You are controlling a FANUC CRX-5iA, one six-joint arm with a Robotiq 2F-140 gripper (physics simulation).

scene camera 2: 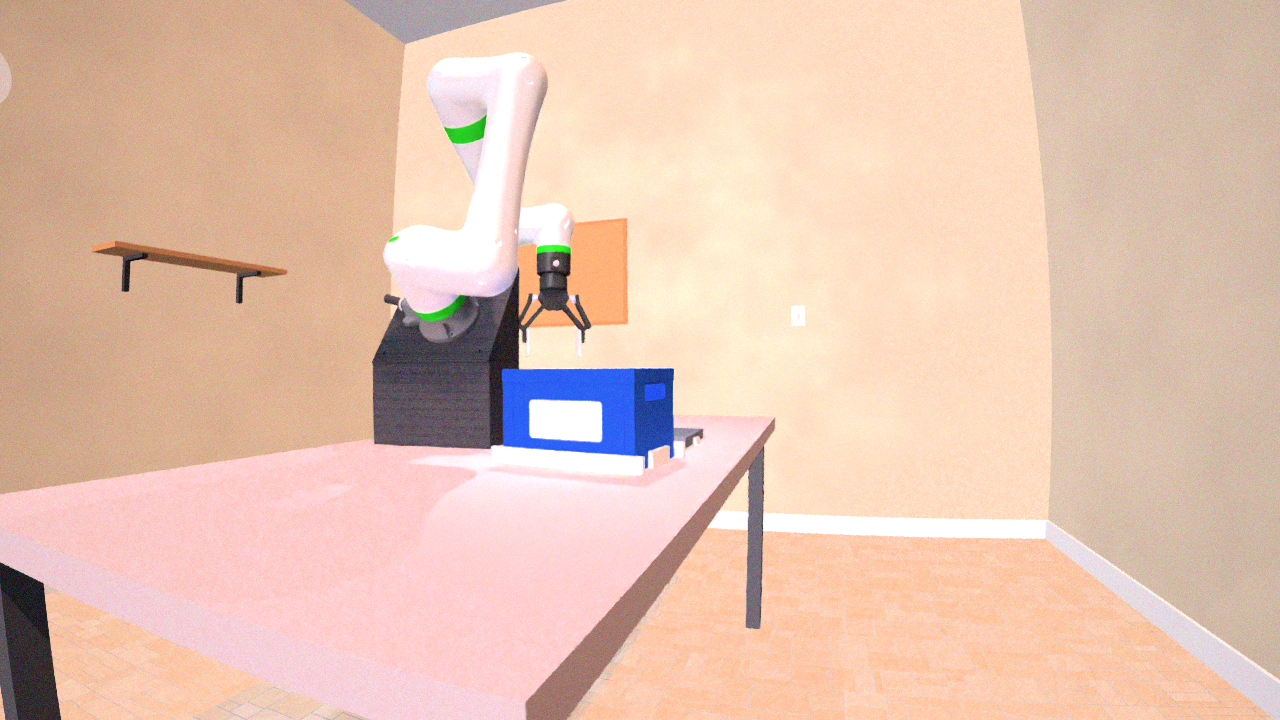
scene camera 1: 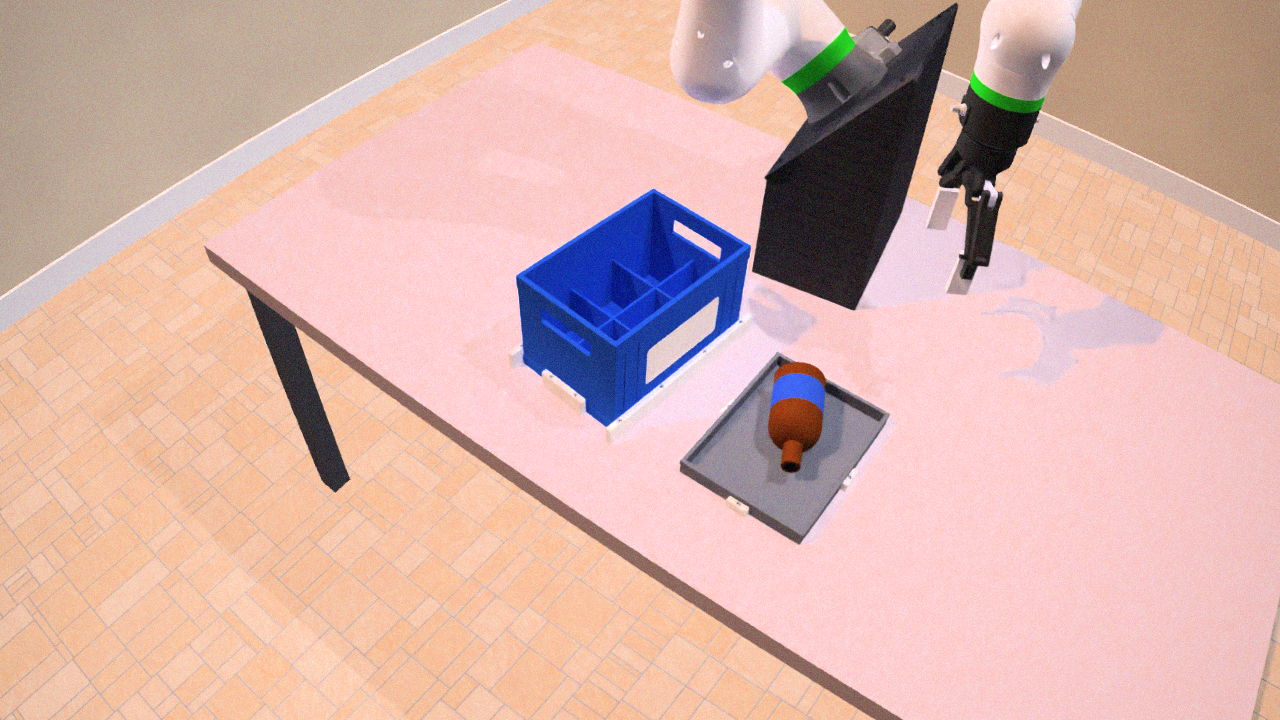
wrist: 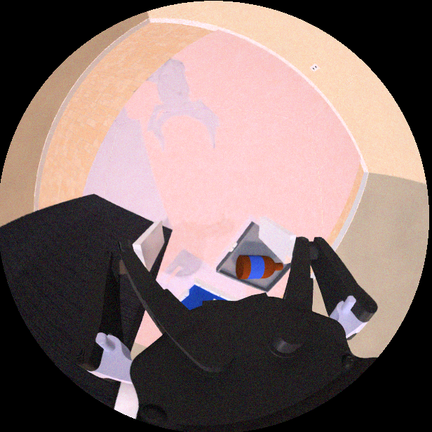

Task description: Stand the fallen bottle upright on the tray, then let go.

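Where they show: gripper, between the fingertips: [scene camera 2: 553,356] [scene camera 1: 945,258]; arm's base, origin of its link: [scene camera 2: 450,318] [scene camera 1: 850,98].
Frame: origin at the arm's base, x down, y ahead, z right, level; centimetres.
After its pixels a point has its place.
The brown bottle [scene camera 1: 795,422] @(y 42.2, x 22.0, z -20.6 cm) [wrist: 255,267] with a blue band lies on its side on the grey tray [scene camera 1: 735,458] @(y 47.6, x 28.8, z -15.6 cm) [scene camera 2: 687,436] @(y 53.9, x 26.9, z -13.1 cm) [wrist: 249,246]. Its neck points toward the bottom of the scene camera 1 view and to the right in the wrist view. The bottle does not show in scene camera 2. My gripper [scene camera 1: 949,251] @(y 13.9, x 8.7, z -25.4 cm) [scene camera 2: 554,344] @(y 13.9, x 8.7, z -25.4 cm) [wrist: 212,229] is open and empty, pointing down. It hangs high above the table, apart from the bottle, beside the black pedestal and behind and to the right of the tray in scene camera 1.
A blue divided crate [scene camera 1: 568,349] @(y 54.2, x 19.0, z 8.6 cm) [scene camera 2: 565,385] @(y 40.4, x 14.8, z 17.6 cm) [wrist: 197,298] stands beside the tray, with pale strips along its base. The tall black pedestal [scene camera 1: 823,223] @(y 12.5, x 14.6, z -5.4 cm) [scene camera 2: 434,402] @(y 1.4, x 19.3, z 7.3 cm) [wrist: 60,260] carries my arm and stands behind the crate in scene camera 1. The pink table [scene camera 1: 1029,537] @(y 31.9, x 29.4, z -54.8 cm) bears them.
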